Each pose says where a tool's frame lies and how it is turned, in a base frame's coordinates. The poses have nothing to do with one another.
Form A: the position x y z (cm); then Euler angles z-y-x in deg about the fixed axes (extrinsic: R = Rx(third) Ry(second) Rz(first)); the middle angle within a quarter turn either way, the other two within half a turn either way.
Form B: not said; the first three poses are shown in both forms.
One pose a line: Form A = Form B
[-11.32 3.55 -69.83 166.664 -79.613 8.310] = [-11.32 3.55 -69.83 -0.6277 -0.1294 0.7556 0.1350]
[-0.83 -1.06 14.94 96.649 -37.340 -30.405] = [-0.83 -1.06 14.94 -0.3959 -0.0198 0.7387 0.5452]
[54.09 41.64 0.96 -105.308 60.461 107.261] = [54.09 41.64 0.96 0.1847 0.7342 -0.1614 0.6331]
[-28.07 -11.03 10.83 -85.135 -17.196 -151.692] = [-28.07 -11.03 10.83 -0.6814 -0.6755 -0.0568 0.2761]
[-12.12 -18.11 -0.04 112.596 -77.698 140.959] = [-12.12 -18.11 -0.04 0.2329 -0.7270 -0.1116 0.6362]
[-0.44 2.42 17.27 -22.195 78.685 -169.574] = [-0.44 2.42 17.27 0.7669 0.0917 0.6331 0.0526]
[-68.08 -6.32 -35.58 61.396 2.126 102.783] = [-68.08 -6.32 -35.58 0.6777 -0.3889 0.3310 0.5291]
